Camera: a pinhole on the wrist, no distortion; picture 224 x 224 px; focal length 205.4 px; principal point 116.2 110.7 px. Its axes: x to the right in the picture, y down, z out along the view. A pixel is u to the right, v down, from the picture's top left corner.
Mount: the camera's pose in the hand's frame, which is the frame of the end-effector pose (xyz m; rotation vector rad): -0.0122 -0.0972 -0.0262 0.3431 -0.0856 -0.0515
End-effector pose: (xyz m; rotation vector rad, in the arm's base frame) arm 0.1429 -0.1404 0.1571 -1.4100 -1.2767 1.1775
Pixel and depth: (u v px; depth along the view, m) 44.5 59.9 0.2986
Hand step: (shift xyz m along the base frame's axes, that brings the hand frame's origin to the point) -0.2652 -0.1199 0.2301
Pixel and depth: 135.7 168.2 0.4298
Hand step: -0.4367 0.0088 0.0569
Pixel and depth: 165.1 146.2 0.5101
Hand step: -0.5149 0.0865 0.0997
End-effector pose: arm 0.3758 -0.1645 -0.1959 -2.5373 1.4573 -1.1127
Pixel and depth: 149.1 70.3 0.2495
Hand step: 0.2858 0.0652 -0.0657
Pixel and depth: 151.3 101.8 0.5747
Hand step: 0.5467 -0.0081 -0.2562
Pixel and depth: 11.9 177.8 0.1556
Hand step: 0.1159 0.0907 -0.1243
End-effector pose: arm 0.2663 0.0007 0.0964 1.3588 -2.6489 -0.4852
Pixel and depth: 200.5 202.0 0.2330
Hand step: -0.0335 -0.0454 -0.2512
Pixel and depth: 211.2 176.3 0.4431
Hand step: -0.1104 -0.0922 -0.4735
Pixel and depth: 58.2 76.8 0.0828
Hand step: 0.1188 -0.0287 -0.0869
